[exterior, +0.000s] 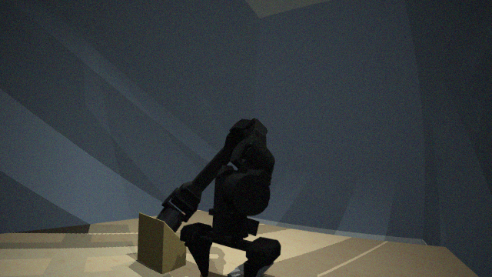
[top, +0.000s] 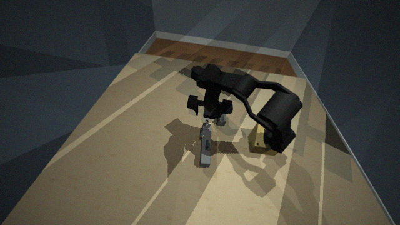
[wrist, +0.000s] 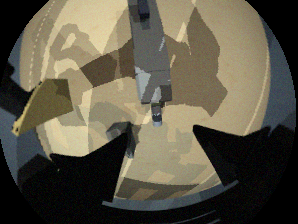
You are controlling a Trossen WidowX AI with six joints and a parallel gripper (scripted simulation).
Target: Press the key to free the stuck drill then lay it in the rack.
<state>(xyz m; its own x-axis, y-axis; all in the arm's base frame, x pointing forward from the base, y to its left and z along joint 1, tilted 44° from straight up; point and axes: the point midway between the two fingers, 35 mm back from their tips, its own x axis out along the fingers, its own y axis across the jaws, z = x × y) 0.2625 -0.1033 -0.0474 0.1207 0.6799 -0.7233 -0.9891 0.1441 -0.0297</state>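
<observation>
Now: the drill 70 mm to the left of my gripper tip and 20 mm below it. Round my gripper tip: grey housing 120 mm to the left, 30 mm below, 10 mm ahead; small grey rack 80 mm behind, 50 mm below, 40 mm to the right; key 150 mm to the left, 20 mm below, 10 mm ahead.
</observation>
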